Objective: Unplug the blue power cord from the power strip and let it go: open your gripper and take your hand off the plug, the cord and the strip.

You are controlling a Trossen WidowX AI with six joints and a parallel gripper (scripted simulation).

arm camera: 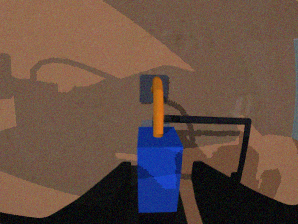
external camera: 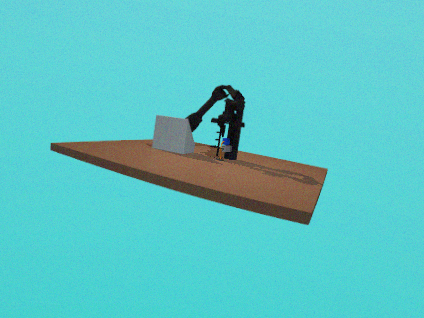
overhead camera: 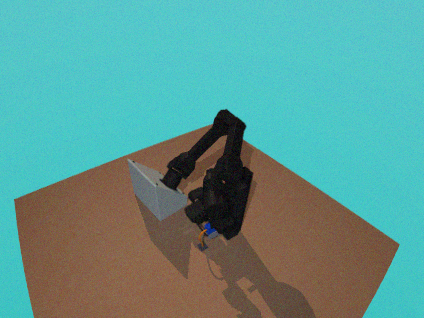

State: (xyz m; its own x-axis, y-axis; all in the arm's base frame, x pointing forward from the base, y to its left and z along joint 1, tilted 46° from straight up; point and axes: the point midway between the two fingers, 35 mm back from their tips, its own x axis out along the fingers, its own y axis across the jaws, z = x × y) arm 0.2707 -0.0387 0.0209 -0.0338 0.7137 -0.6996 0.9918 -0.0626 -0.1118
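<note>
The blue plug is 30 mm to the left of my gripper tip and 10 mm below it.
</note>
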